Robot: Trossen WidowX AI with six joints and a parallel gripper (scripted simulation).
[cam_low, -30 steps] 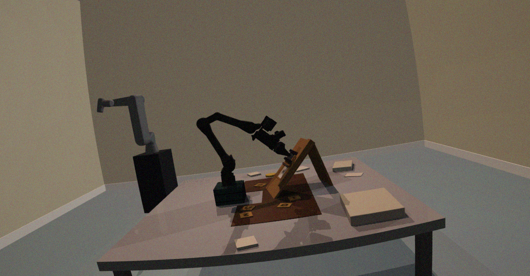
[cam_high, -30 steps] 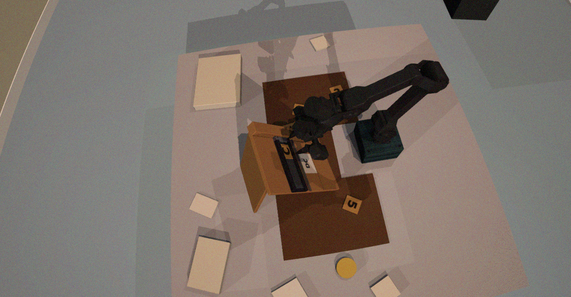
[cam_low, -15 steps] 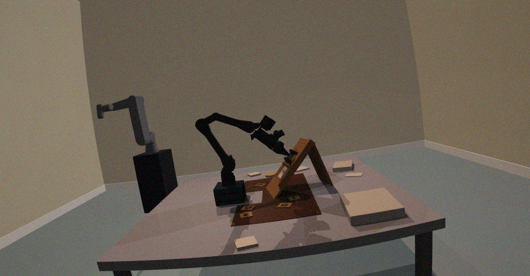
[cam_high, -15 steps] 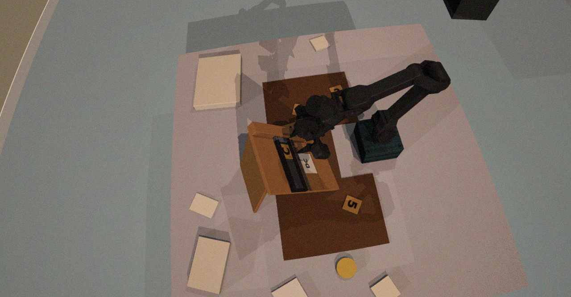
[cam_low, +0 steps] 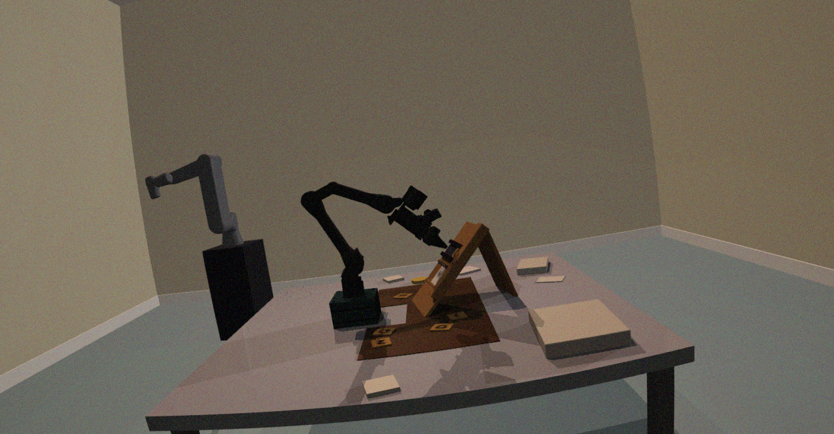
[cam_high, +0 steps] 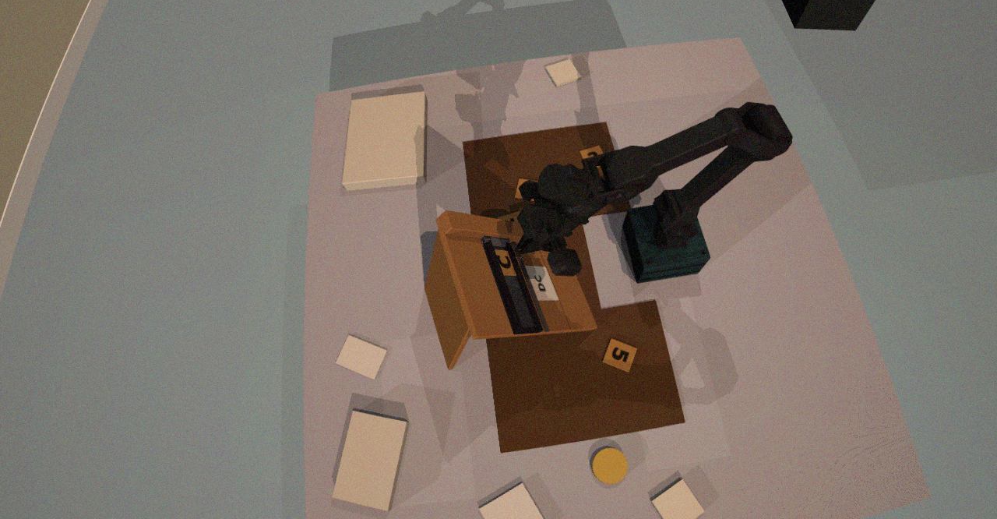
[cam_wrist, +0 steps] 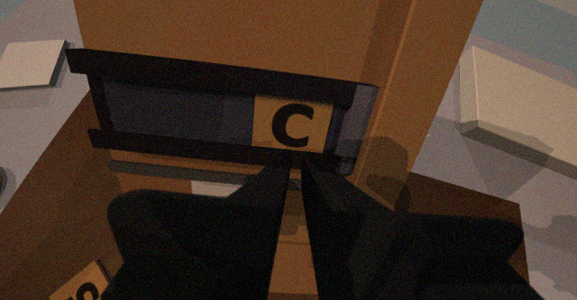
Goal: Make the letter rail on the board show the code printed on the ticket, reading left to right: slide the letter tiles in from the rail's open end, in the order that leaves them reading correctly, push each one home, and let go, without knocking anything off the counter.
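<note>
Right now my gripper tip is 40 mm past the white ticket, 30 mm to the right of it and 100 mm above it. The rest, counted from my gripper tip: brown mat 130 mm behind, 50 mm to the right, 200 mm below; then cream box 350 mm ahead, 410 mm to the right, 180 mm below.
</note>
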